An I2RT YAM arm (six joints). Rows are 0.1 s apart.
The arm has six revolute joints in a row. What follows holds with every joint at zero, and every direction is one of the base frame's.
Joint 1 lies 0.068 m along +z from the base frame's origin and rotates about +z.
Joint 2 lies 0.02 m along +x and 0.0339 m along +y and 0.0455 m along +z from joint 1 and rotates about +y.
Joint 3 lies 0.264 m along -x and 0.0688 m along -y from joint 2 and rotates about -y.
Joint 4 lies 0.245 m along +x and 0.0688 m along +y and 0.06 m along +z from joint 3 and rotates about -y.
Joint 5 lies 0.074 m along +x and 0.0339 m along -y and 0.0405 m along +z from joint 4 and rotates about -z.
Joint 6 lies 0.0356 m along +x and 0.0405 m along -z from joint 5 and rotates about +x.
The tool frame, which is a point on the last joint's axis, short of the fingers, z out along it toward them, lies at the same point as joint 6; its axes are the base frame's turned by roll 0, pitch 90 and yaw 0 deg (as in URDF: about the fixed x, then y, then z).
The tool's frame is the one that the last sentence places.
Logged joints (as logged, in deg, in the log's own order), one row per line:
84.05 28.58 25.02 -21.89 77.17 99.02
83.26 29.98 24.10 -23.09 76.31 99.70
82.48 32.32 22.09 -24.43 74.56 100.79
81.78 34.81 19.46 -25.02 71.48 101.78
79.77 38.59 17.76 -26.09 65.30 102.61
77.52 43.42 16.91 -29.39 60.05 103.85
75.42 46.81 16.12 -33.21 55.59 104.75
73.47 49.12 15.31 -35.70 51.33 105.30
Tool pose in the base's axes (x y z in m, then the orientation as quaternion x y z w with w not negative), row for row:
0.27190 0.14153 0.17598 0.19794 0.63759 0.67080 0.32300
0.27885 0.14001 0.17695 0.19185 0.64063 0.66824 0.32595
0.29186 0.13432 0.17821 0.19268 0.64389 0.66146 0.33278
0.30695 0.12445 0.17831 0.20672 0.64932 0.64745 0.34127
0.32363 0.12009 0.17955 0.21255 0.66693 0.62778 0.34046
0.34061 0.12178 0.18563 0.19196 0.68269 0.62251 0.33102
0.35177 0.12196 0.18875 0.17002 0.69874 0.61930 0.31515
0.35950 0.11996 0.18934 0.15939 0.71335 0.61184 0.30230
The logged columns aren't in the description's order. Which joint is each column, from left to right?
Columns, left to right: joint 6, joint 3, joint 1, joint 5, joint 4, joint 2.
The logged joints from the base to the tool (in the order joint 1, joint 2, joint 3, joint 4, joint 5, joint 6), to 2 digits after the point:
25.02 99.02 28.58 77.17 -21.89 84.05
24.10 99.70 29.98 76.31 -23.09 83.26
22.09 100.79 32.32 74.56 -24.43 82.48
19.46 101.78 34.81 71.48 -25.02 81.78
17.76 102.61 38.59 65.30 -26.09 79.77
16.91 103.85 43.42 60.05 -29.39 77.52
16.12 104.75 46.81 55.59 -33.21 75.42
15.31 105.30 49.12 51.33 -35.70 73.47

